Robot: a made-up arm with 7 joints. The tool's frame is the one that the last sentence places. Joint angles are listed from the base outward.
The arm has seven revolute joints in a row. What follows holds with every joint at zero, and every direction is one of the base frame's.
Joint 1 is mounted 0.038 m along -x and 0.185 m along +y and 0.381 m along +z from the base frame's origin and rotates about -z.
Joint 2 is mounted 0.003 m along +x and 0.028 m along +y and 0.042 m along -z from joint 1 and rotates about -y.
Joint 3 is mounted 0.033 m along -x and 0.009 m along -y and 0.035 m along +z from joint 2 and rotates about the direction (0.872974, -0.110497, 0.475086).
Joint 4 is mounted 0.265 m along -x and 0.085 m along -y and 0.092 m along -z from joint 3 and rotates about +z.
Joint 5 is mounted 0.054 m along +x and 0.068 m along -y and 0.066 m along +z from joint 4 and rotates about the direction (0.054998, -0.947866, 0.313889).
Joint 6 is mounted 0.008 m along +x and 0.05 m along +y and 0.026 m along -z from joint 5 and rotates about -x.
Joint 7 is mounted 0.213 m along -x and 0.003 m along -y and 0.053 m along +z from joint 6 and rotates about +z.
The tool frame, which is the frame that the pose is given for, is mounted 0.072 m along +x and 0.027 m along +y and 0.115 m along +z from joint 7; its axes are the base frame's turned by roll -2.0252, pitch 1.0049 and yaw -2.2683 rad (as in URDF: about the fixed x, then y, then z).
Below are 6 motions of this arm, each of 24 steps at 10 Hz.
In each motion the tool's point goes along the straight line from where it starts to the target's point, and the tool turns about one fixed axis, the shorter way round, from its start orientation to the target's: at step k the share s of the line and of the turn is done. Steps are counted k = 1, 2, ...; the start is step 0. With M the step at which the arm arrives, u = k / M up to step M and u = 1 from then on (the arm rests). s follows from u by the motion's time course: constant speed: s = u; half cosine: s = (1 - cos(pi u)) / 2; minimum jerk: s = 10 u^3 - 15 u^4 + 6 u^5.
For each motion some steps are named. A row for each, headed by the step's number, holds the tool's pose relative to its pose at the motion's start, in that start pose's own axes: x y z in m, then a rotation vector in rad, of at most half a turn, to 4 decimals.
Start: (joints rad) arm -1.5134 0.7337 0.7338 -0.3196 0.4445 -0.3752 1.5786
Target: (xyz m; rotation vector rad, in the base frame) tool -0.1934 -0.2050 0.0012 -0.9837 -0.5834 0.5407
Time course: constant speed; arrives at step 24
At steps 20, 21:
20: 0.0685 0.1461 0.2304 -0.3213 0.8886 -0.6166
21: 0.0719 0.1534 0.2419 -0.3374 0.9331 -0.6475

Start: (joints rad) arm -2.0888 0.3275 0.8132 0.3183 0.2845 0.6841 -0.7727
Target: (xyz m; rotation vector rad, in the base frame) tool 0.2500 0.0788 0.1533 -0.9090 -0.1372 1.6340
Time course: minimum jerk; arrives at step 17
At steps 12, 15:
12: 0.0490 0.0329 0.0524 -0.6609 -0.4979 -0.3441
15: 0.0572 0.0384 0.0612 -0.7718 -0.5816 -0.4019

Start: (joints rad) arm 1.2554 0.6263 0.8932 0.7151 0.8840 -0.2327 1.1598
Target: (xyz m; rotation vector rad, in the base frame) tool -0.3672 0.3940 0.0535 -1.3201 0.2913 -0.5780
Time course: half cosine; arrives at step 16
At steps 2, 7, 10, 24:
2: -0.0009 -0.0031 0.0097 -0.0062 0.0269 0.0056
7: -0.0098 -0.0329 0.1026 -0.0652 0.2850 0.0590
10: -0.0168 -0.0566 0.1763 -0.1119 0.4895 0.1014
24: -0.0243 -0.0818 0.2550 -0.1619 0.7081 0.1466

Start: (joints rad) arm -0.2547 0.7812 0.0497 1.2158 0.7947 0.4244 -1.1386
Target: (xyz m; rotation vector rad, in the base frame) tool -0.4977 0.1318 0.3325 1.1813 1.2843 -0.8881
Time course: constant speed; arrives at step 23
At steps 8, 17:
8: -0.0854 0.1304 0.0044 0.5182 0.1966 -0.2968
17: -0.1815 0.2770 0.0093 1.1012 0.4177 -0.6306

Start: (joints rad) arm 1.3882 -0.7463 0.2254 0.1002 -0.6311 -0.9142 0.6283
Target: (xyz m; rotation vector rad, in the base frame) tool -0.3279 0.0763 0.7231 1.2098 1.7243 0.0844
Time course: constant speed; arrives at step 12
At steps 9, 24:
9: -0.1407 0.0015 -0.0363 -0.2596 -0.2133 -0.4116
24: -0.1877 0.0021 -0.0484 -0.3462 -0.2843 -0.5488

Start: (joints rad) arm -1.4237 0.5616 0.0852 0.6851 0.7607 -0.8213 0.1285
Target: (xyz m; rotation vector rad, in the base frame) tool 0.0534 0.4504 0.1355 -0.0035 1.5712 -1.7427
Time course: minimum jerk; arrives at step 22
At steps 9, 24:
9: 0.1225 -0.1127 0.0655 -0.5594 -0.3925 0.2278
24: 0.3677 -0.3381 0.1964 -1.6787 -1.1777 0.6837

